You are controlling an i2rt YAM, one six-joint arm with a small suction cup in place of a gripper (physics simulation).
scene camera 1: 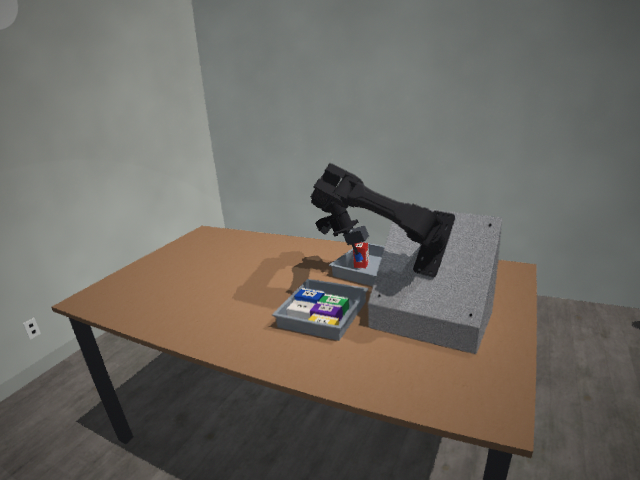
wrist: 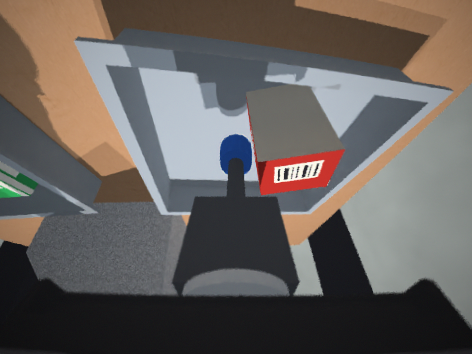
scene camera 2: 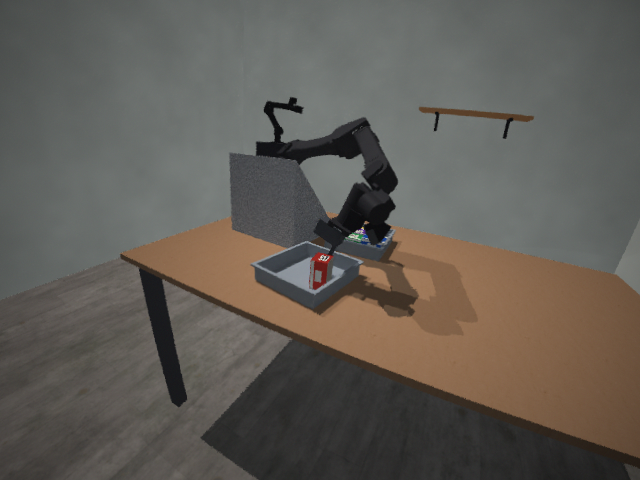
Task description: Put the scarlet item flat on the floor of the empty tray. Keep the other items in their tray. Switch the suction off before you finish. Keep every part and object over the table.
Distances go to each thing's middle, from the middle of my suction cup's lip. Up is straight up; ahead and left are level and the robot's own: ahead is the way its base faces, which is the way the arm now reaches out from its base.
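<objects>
There is the scarlet box (scene camera 2: 321, 266), and measured from my suction cup it is 10 mm below, 10 mm ahead and 40 mm to the right.
</objects>
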